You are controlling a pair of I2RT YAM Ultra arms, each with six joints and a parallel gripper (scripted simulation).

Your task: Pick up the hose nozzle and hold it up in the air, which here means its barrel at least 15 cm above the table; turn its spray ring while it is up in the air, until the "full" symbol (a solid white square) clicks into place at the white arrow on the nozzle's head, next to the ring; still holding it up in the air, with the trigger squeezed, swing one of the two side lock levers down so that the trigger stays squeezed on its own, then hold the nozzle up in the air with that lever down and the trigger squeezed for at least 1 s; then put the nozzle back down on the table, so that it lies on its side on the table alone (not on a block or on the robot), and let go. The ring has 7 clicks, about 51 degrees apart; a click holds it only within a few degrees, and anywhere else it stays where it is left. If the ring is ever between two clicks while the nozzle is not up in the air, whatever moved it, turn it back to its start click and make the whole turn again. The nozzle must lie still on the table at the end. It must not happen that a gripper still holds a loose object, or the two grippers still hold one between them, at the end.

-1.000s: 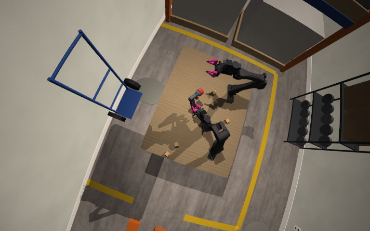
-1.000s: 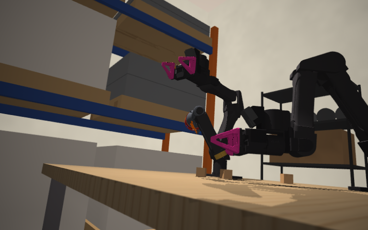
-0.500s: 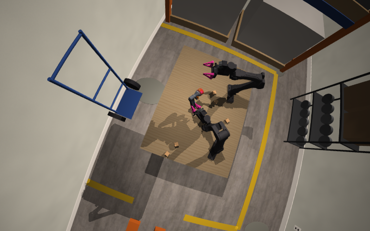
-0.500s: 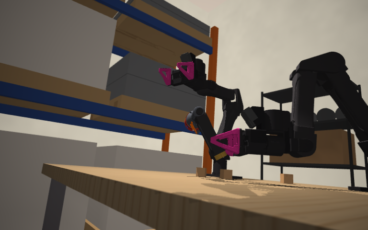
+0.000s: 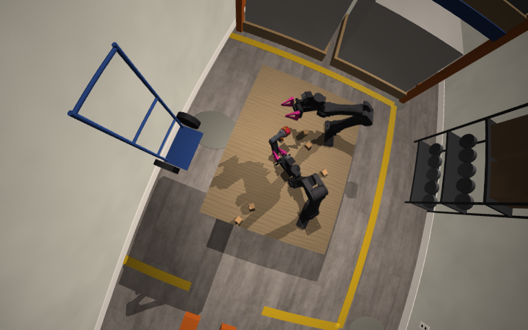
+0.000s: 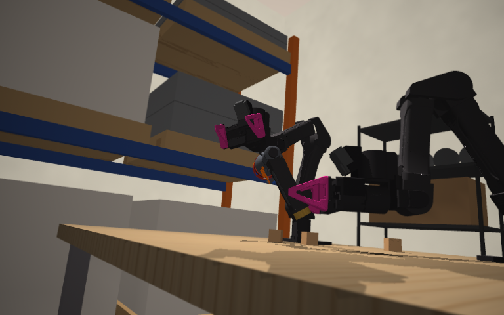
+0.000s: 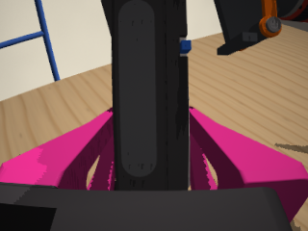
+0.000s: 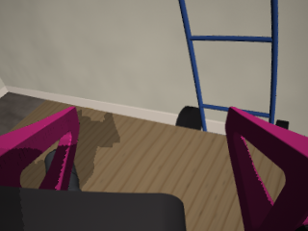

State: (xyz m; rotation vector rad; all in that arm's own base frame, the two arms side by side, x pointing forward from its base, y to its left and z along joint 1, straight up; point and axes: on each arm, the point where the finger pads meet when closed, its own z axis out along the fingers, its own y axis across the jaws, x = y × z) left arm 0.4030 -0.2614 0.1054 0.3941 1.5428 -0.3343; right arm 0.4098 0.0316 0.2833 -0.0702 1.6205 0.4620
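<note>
The red spray ring lies 110 mm below my right hand, 80 mm to the left of it and 60 mm behind it.
</note>
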